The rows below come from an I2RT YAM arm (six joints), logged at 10 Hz.
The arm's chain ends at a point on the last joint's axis. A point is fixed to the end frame.
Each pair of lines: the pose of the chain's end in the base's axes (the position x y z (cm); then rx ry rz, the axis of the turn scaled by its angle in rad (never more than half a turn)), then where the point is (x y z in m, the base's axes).
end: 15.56 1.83 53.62 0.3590 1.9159 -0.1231
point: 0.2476 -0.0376 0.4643
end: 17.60 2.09 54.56 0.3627 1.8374 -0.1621
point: 0.2710 -0.0402 0.4823
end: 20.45 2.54 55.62 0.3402 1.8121 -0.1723
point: 0.3015 -0.0363 0.4966
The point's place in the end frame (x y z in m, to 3 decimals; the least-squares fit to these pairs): 0.026 -0.031 0.123
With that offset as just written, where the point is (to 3 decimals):
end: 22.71 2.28 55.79 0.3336 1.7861 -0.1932
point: 0.325 -0.041 0.502
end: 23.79 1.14 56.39 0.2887 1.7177 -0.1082
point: 0.344 -0.044 0.515
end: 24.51 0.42 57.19 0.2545 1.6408 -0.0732
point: 0.357 -0.047 0.532
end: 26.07 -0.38 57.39 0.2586 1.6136 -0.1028
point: 0.372 -0.059 0.538
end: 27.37 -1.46 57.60 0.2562 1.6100 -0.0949
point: 0.386 -0.069 0.540
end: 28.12 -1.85 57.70 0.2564 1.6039 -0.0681
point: 0.394 -0.070 0.541
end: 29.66 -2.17 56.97 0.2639 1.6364 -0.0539
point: 0.409 -0.072 0.530
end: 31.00 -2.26 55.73 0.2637 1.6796 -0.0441
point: 0.421 -0.071 0.512
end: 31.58 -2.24 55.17 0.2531 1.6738 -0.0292
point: 0.428 -0.069 0.507
